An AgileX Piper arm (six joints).
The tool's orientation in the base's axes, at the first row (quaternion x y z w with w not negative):
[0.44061, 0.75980, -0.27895, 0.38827]
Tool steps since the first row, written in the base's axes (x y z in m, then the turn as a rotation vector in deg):
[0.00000, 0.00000, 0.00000, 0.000, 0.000, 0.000]
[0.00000, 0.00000, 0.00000, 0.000, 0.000, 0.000]
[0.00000, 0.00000, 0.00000, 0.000, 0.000, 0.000]
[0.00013, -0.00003, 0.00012, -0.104, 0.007, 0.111]
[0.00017, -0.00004, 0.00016, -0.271, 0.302, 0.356]
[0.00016, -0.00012, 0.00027, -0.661, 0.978, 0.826]
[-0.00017, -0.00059, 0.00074, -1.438, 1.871, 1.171]
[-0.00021, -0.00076, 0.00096, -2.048, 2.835, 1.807]
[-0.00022, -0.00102, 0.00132, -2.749, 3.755, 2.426]
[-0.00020, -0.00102, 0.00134, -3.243, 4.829, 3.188]
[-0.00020, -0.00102, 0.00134, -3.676, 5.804, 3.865]
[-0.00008, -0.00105, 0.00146, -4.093, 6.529, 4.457]
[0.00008, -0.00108, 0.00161, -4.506, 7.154, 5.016]
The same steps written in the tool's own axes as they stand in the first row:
[0.00000, 0.00000, 0.00000, 0.000, 0.000, 0.000]
[0.00000, 0.00000, 0.00000, 0.000, 0.000, 0.000]
[0.00000, 0.00000, 0.00000, 0.000, 0.000, 0.000]
[-0.00015, 0.00009, 0.00000, -0.057, -0.098, -0.101]
[-0.00020, 0.00012, 0.00000, -0.077, -0.132, -0.518]
[-0.00033, 0.00006, 0.00000, -0.042, -0.207, -1.425]
[-0.00083, -0.00048, -0.00001, 0.315, -0.517, -2.564]
[-0.00108, -0.00061, -0.00001, 0.409, -0.670, -3.858]
[-0.00150, -0.00077, -0.00001, 0.526, -0.922, -5.140]
[-0.00152, -0.00075, -0.00001, 0.529, -0.932, -6.546]
[-0.00152, -0.00075, -0.00001, 0.539, -0.926, -7.810]
[-0.00167, -0.00067, -0.00002, 0.502, -1.014, -8.830]
[-0.00186, -0.00055, -0.00002, 0.446, -1.140, -9.754]

